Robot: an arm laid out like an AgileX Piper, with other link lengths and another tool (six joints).
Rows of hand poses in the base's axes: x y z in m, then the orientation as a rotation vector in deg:
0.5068, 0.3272, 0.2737, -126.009, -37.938, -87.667
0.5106, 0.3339, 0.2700, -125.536, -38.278, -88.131
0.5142, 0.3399, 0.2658, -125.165, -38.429, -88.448
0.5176, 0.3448, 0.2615, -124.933, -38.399, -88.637
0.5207, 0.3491, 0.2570, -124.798, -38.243, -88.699
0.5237, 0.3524, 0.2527, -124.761, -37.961, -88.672
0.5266, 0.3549, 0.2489, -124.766, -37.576, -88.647
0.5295, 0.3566, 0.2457, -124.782, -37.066, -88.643
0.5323, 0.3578, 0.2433, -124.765, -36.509, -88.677
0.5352, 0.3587, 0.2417, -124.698, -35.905, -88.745
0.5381, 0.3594, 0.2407, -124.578, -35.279, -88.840
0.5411, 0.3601, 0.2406, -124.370, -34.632, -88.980
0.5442, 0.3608, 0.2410, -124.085, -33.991, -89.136
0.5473, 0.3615, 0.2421, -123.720, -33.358, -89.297
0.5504, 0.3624, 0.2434, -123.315, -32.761, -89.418
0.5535, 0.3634, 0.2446, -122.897, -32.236, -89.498
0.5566, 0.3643, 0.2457, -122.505, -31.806, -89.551
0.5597, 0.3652, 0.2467, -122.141, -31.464, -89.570
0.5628, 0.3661, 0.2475, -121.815, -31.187, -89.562
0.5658, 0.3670, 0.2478, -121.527, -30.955, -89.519
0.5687, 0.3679, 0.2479, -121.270, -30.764, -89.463
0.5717, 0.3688, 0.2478, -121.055, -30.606, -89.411
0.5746, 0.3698, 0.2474, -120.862, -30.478, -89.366
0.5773, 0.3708, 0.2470, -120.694, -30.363, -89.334
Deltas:
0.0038, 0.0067, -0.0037, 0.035, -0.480, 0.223
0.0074, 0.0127, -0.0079, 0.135, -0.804, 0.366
0.0108, 0.0176, -0.0122, 0.269, -0.978, 0.403
0.0139, 0.0219, -0.0167, 0.433, -1.022, 0.383
0.0169, 0.0252, -0.0210, 0.621, -0.960, 0.290
0.0198, 0.0277, -0.0248, 0.836, -0.871, 0.127
0.0227, 0.0294, -0.0280, 1.108, -0.771, -0.107
0.0255, 0.0306, -0.0304, 1.419, -0.696, -0.361
0.0284, 0.0315, -0.0320, 1.781, -0.647, -0.623
0.0313, 0.0322, -0.0330, 2.184, -0.625, -0.880
0.0343, 0.0329, -0.0331, 2.648, -0.650, -1.117
0.0374, 0.0336, -0.0327, 3.156, -0.705, -1.319
0.0405, 0.0343, -0.0316, 3.713, -0.784, -1.479
0.0436, 0.0352, -0.0303, 4.287, -0.853, -1.586
0.0467, 0.0362, -0.0291, 4.840, -0.912, -1.639
0.0498, 0.0371, -0.0280, 5.329, -0.963, -1.652
0.0529, 0.0380, -0.0270, 5.760, -1.001, -1.625
0.0560, 0.0389, -0.0262, 6.136, -1.024, -1.579
0.0590, 0.0398, -0.0259, 6.470, -1.022, -1.517
0.0619, 0.0407, -0.0258, 6.763, -1.012, -1.448
0.0649, 0.0416, -0.0259, 7.009, -1.000, -1.387
0.0678, 0.0426, -0.0263, 7.222, -0.993, -1.327
0.0705, 0.0436, -0.0267, 7.408, -0.991, -1.280

